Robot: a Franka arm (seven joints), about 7 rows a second.
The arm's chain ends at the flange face. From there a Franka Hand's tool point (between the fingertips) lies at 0.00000 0.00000 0.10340 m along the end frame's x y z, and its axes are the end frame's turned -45 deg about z.
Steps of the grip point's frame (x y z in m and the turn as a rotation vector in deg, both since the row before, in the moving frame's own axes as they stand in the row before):
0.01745 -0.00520 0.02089 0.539 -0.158 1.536
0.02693 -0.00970 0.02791 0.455 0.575 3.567
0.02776 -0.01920 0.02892 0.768 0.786 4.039
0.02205 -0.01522 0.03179 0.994 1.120 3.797
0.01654 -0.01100 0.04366 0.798 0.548 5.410
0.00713 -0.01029 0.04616 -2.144 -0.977 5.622
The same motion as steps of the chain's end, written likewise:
0.00954 -0.01552 0.02089 0.269 -0.493 1.536
0.01199 -0.02459 0.02792 0.728 0.085 3.567
0.00596 -0.03123 0.02894 1.099 0.013 4.039
0.00458 -0.02366 0.03183 1.495 0.089 3.797
0.00415 -0.01774 0.04367 0.952 -0.177 5.410
-0.00353 -0.01637 0.04625 -2.207 0.825 5.622

